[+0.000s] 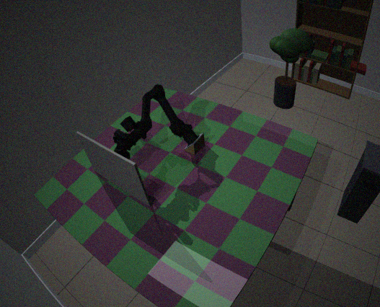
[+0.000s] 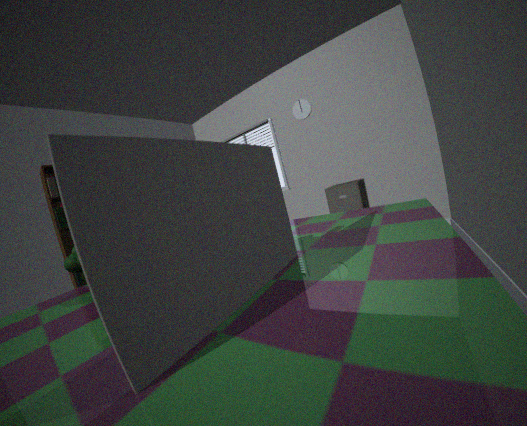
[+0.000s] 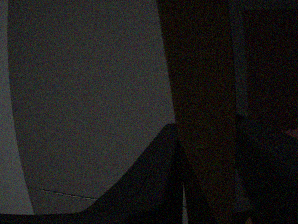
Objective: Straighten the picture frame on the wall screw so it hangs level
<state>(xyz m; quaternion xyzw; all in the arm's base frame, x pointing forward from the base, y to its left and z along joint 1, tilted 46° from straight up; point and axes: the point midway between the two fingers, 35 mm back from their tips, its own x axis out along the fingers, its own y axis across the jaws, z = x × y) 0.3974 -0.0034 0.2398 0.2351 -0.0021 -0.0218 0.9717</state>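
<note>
Right now my gripper tip is 5 cm above the picture frame and 1 cm to the left of it. Also, from my gripper tip: grey wall panel (6 cm below, 2 cm ahead, 1 cm to the right).
</note>
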